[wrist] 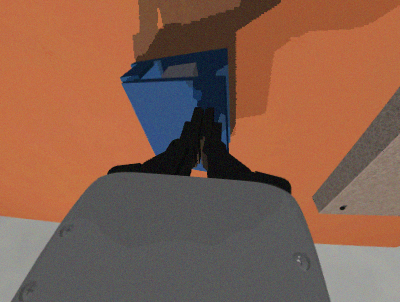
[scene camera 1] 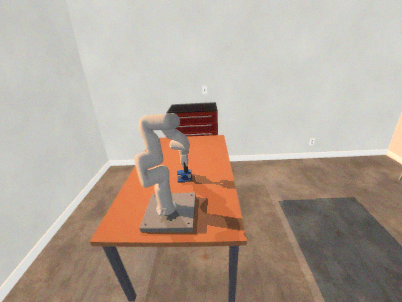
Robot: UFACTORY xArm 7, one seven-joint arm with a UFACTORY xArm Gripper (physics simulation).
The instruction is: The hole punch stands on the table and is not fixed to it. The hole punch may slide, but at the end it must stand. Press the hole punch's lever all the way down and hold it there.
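Frame: origin at the arm's base, x ahead, y right, z down, level; metres.
Where they show: gripper, between the fingertips: [wrist: 205,121] [scene camera 1: 186,172]; arm's base, origin of its link: [scene camera 1: 166,208].
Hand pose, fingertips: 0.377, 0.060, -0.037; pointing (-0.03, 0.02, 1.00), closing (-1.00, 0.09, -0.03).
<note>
Each offset is from my fingertips to the top centre of the thing, as dx, dy, dz. "pt": to the spot under its first point. Level surfaces: height alone.
The blue hole punch @[pt +0.030, -0.036, +0.061] [scene camera 1: 183,176] stands upright on the orange table @[dz +0.074] [scene camera 1: 212,155], in front of the arm's base. In the wrist view its lever @[+0.023, -0.024, -0.003] [wrist: 157,102] is a broad, flat blue plate, with part of the darker body visible beyond it and to its right. My gripper [scene camera 1: 186,171] [wrist: 205,121] is shut and empty, pointing down at the hole punch. In the wrist view its black fingertips overlap the lever's right edge and hide part of it. They look very close to it or touching. How far down the lever is cannot be told exactly.
The arm's grey base plate [scene camera 1: 150,219] [wrist: 367,180] is bolted at the table's near end, to the right in the wrist view. A red drawer cabinet [scene camera 1: 202,120] stands behind the table's far end. Shadows of the arm fall beside the hole punch.
</note>
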